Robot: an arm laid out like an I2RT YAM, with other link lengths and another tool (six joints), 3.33 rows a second.
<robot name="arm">
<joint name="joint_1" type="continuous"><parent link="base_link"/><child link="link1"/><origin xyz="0.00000 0.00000 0.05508" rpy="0.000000 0.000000 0.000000"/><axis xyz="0 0 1"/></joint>
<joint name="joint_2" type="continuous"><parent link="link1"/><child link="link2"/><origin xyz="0.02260 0.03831 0.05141" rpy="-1.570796 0.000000 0.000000"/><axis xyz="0 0 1"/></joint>
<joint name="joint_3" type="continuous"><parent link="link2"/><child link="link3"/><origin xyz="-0.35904 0.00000 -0.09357" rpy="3.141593 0.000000 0.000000"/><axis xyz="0 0 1"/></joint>
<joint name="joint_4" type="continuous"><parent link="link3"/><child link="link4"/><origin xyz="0.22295 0.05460 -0.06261" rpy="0.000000 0.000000 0.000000"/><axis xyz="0 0 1"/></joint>
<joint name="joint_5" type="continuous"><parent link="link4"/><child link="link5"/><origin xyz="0.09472 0.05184 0.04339" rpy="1.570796 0.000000 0.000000"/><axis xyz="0 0 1"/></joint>
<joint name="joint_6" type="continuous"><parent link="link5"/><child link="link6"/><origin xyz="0.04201 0.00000 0.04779" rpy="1.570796 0.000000 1.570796"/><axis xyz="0 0 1"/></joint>
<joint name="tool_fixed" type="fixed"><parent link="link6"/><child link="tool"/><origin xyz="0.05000 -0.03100 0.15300" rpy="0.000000 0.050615 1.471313"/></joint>
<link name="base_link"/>
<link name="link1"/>
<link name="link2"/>
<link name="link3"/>
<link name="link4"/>
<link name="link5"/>
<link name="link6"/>
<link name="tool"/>
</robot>
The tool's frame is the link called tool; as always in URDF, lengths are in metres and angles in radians. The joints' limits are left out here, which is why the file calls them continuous.
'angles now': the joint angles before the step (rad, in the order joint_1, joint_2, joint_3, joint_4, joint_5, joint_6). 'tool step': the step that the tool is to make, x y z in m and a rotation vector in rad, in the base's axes. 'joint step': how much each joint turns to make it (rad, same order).
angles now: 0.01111, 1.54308, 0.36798, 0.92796, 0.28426, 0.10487
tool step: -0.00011, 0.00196, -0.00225, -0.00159, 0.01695, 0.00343
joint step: 0.00577, -0.00813, 0.00776, -0.03265, 0.00260, -0.00075
